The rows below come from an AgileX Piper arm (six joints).
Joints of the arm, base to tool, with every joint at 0 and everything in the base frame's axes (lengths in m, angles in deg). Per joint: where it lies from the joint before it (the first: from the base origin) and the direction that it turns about. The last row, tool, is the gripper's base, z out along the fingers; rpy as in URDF.
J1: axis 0 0 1 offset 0 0 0.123
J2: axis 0 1 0 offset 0 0 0
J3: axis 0 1 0 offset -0.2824 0 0.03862
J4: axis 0.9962 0 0.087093 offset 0.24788 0 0.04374
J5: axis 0 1 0 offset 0 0 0
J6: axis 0.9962 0 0.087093 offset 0.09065 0 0.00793
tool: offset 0 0 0 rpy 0 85.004 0
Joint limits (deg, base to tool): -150..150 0..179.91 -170..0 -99.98..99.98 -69.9..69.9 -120..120
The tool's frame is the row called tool.
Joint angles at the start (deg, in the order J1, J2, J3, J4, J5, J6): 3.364, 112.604, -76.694, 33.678, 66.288, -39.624
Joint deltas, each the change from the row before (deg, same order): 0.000, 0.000, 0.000, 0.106, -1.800, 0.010; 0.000, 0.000, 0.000, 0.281, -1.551, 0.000; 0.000, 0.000, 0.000, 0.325, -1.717, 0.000; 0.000, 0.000, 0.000, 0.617, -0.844, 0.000; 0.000, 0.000, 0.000, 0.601, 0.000, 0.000; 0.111, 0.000, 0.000, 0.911, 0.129, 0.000; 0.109, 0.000, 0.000, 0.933, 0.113, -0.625
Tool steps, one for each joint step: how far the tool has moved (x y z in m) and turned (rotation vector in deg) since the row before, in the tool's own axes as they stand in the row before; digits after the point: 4 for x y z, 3 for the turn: -0.0023, -0.0017, 0.0000, 1.074, -1.448, 0.054; -0.0022, -0.0013, 0.0000, 0.795, -1.355, 0.124; -0.0024, -0.0014, 0.0000, 0.874, -1.506, 0.152; -0.0016, -0.0002, 0.0000, 0.123, -0.994, 0.301; -0.0005, 0.0006, 0.0000, -0.402, -0.333, 0.297; -0.0008, 0.0017, 0.0004, -0.719, -0.355, 0.354; -0.0008, 0.0017, 0.0004, -0.722, -0.384, -0.259
